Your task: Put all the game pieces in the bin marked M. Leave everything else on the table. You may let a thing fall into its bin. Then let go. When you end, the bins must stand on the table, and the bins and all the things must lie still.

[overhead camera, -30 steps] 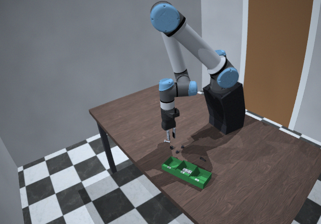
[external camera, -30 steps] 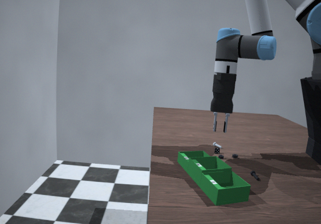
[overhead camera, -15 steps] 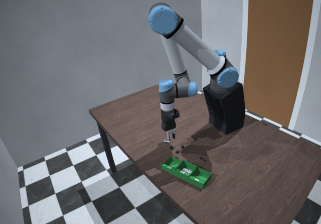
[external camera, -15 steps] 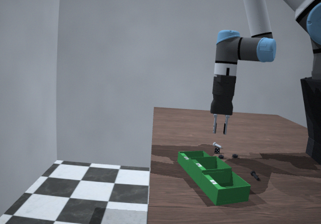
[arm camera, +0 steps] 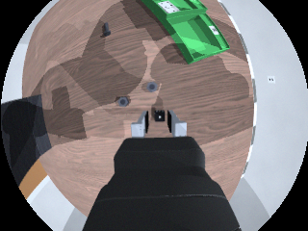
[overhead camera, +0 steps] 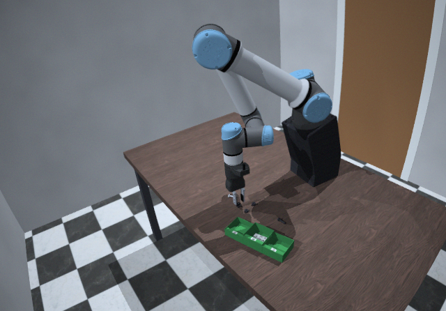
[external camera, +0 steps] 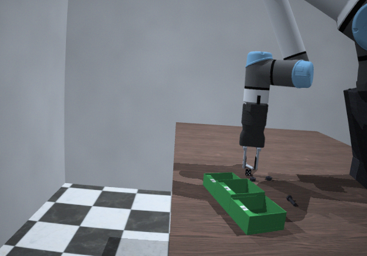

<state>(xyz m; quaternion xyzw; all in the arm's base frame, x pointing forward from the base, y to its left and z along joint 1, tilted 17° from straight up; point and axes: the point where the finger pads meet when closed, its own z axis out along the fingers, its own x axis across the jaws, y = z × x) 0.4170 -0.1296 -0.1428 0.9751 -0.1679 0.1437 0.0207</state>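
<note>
My hand is 30 mm above the black die. The rest, counted from my hand: black bolt: 190 mm to the left, 30 mm below, 30 mm behind; then white bolt: 70 mm to the right, 30 mm below, 20 mm behind; then white domino: 190 mm to the left, 100 mm ahead, 30 mm below.
</note>
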